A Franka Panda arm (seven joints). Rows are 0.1 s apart.
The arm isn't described. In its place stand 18 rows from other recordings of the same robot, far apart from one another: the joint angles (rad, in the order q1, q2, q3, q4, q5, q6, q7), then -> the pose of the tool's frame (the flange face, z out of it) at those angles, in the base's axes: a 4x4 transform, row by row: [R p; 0 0 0 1], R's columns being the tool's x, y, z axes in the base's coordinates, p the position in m.
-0.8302 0.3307 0.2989 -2.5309 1.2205 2.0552 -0.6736 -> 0.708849 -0.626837 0.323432 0.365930; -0.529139 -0.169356 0.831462 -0.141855; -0.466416 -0.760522 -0.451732 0.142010; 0 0 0 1
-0.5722 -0.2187 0.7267 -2.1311 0.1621 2.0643 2.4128 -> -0.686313 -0.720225 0.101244 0.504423; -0.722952 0.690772 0.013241 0.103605; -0.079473 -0.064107 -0.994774 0.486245; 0 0 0 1
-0.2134 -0.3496 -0.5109 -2.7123 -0.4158 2.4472 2.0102 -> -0.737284 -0.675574 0.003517 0.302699; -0.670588 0.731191 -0.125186 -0.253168; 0.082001 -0.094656 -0.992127 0.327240; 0 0 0 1
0.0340 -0.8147 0.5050 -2.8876 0.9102 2.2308 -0.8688 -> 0.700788 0.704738 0.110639 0.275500; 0.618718 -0.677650 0.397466 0.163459; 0.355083 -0.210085 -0.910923 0.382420; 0 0 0 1
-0.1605 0.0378 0.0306 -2.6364 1.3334 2.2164 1.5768 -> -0.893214 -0.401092 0.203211 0.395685; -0.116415 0.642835 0.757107 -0.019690; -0.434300 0.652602 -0.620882 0.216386; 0 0 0 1
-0.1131 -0.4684 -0.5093 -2.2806 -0.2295 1.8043 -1.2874 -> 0.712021 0.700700 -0.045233 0.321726; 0.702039 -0.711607 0.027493 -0.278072; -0.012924 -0.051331 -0.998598 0.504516; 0 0 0 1
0.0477 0.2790 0.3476 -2.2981 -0.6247 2.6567 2.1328 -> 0.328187 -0.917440 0.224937 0.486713; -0.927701 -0.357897 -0.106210 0.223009; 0.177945 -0.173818 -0.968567 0.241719; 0 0 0 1
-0.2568 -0.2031 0.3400 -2.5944 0.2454 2.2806 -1.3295 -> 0.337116 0.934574 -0.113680 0.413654; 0.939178 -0.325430 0.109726 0.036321; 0.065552 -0.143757 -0.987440 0.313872; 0 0 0 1
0.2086 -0.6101 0.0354 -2.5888 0.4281 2.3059 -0.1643 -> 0.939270 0.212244 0.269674 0.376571; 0.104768 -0.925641 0.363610 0.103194; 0.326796 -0.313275 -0.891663 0.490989; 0 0 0 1
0.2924 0.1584 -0.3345 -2.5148 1.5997 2.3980 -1.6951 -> 0.847763 0.370393 0.379613 0.441755; 0.057621 -0.775829 0.628307 -0.015759; 0.527235 -0.510782 -0.679062 0.206895; 0 0 0 1
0.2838 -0.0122 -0.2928 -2.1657 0.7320 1.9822 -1.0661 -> 0.775971 0.629731 -0.036147 0.522394; 0.513627 -0.597563 0.615716 0.037101; 0.366136 -0.496344 -0.787139 0.400451; 0 0 0 1
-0.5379 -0.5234 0.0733 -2.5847 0.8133 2.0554 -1.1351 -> 0.854109 0.343150 0.390828 0.363535; 0.122252 -0.862862 0.490432 -0.138179; 0.505522 -0.371102 -0.778929 0.445159; 0 0 0 1
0.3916 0.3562 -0.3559 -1.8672 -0.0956 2.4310 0.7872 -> 0.759991 -0.604872 0.237788 0.649268; -0.581553 -0.796239 -0.166735 0.039576; 0.290189 -0.011569 -0.956900 0.359468; 0 0 0 1
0.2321 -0.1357 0.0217 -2.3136 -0.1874 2.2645 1.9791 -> -0.048007 -0.990638 0.127794 0.483837; -0.992487 0.032894 -0.117845 0.120622; 0.112538 -0.132491 -0.984775 0.407329; 0 0 0 1
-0.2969 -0.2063 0.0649 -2.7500 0.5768 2.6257 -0.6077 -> 0.974743 -0.093620 0.202760 0.379825; -0.137643 -0.966798 0.215303 -0.104240; 0.175872 -0.237773 -0.955266 0.286666; 0 0 0 1
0.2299 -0.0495 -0.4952 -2.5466 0.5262 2.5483 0.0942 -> 0.707298 -0.683186 0.181621 0.437788; -0.704251 -0.658696 0.264857 -0.124475; -0.061314 -0.315239 -0.947029 0.289019; 0 0 0 1
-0.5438 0.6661 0.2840 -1.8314 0.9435 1.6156 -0.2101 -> 0.779314 -0.610395 -0.141731 0.573118; -0.048120 -0.283804 0.957674 -0.073319; -0.624783 -0.739509 -0.250545 0.190548; 0 0 0 1
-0.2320 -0.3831 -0.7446 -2.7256 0.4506 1.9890 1.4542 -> -0.780839 -0.564355 0.267944 0.229761; -0.288127 0.705875 0.647088 -0.251198; -0.554322 0.428070 -0.713781 0.297836; 0 0 0 1
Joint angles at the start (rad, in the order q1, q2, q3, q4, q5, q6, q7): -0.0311, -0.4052, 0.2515, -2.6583, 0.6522, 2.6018, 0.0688
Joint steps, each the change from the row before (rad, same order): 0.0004, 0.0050, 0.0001, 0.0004, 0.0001, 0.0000, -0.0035; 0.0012, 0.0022, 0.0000, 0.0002, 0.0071, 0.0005, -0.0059; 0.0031, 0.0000, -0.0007, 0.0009, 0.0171, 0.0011, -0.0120; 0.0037, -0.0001, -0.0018, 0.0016, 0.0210, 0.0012, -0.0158; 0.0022, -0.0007, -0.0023, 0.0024, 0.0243, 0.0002, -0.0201; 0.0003, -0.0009, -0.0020, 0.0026, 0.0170, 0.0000, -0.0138; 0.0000, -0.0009, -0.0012, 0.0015, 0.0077, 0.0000, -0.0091; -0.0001, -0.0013, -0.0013, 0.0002, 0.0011, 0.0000, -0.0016; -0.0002, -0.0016, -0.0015, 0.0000, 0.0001, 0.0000, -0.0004; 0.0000, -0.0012, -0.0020, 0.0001, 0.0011, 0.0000, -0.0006; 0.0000, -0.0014, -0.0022, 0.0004, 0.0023, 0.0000, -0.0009; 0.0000, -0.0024, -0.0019, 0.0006, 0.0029, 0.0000, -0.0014; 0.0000, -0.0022, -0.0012, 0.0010, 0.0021, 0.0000, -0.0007; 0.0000, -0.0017, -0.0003, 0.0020, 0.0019, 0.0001, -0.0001
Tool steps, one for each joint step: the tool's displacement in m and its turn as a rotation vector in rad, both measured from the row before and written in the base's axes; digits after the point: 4 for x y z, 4 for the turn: 0.0004, 0.0002, -0.0019, -0.0009, 0.0036, 0.0036; 0.0001, 0.0003, -0.0008, 0.0034, 0.0004, 0.0017; 0.0000, 0.0007, 0.0004, 0.0091, -0.0040, 0.0018; 0.0002, 0.0005, 0.0008, 0.0113, -0.0057, 0.0022; 0.0004, -0.0002, 0.0013, 0.0128, -0.0075, 0.0023; 0.0006, -0.0007, 0.0015, 0.0094, -0.0065, -0.0001; 0.0003, -0.0005, 0.0010, 0.0034, -0.0048, 0.0020; 0.0001, -0.0006, 0.0007, 0.0008, -0.0020, -0.0006; 0.0000, -0.0007, 0.0007, 0.0005, -0.0017, -0.0013; 0.0001, -0.0008, 0.0006, 0.0014, -0.0014, -0.0020; 0.0001, -0.0009, 0.0008, 0.0024, -0.0019, -0.0027; 0.0001, -0.0008, 0.0013, 0.0025, -0.0032, -0.0023; 0.0001, -0.0004, 0.0014, 0.0020, -0.0032, -0.0017; 0.0004, 0.0000, 0.0016, 0.0019, -0.0036, -0.0012
